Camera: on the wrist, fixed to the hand. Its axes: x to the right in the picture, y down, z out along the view.
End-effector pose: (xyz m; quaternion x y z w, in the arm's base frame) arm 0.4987 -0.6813 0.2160 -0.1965 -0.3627 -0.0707 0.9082
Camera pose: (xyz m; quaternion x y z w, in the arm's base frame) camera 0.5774 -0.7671 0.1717 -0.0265 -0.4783 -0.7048 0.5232
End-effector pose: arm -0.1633 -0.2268 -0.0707 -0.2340 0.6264 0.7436 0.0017
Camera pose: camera -0.1338 -0.3311 -0.1322 -0.5152 0.1733 0.6370 0.5466
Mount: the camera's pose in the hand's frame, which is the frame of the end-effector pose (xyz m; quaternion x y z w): 0.0256 -0.0435 -0.1139 -0.1431 -0.1080 -0.6875 0.7037
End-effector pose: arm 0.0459 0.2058 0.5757 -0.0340 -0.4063 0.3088 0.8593
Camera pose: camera 0.1620 0.2069 0.5305 0.1658 -0.4463 -0.4279 0.7683
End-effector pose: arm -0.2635 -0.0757 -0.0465 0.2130 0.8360 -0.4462 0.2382
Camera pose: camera -0.3323 0.0023 0.0221 0.5071 -0.7728 0.3811 0.0184
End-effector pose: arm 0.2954 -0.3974 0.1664 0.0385 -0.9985 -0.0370 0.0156
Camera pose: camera 0.2771 -0.4509 0.2774 -0.7073 0.6725 0.1838 0.1168
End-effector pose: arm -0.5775 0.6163 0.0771 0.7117 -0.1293 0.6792 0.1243
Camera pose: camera -0.6675 0.6968 0.1079 0.6453 0.2877 0.2971 0.6423
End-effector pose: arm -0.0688 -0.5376 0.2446 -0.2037 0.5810 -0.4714 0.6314
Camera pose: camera -0.1929 -0.5464 0.2382 -0.6841 0.2681 -0.6607 0.1538
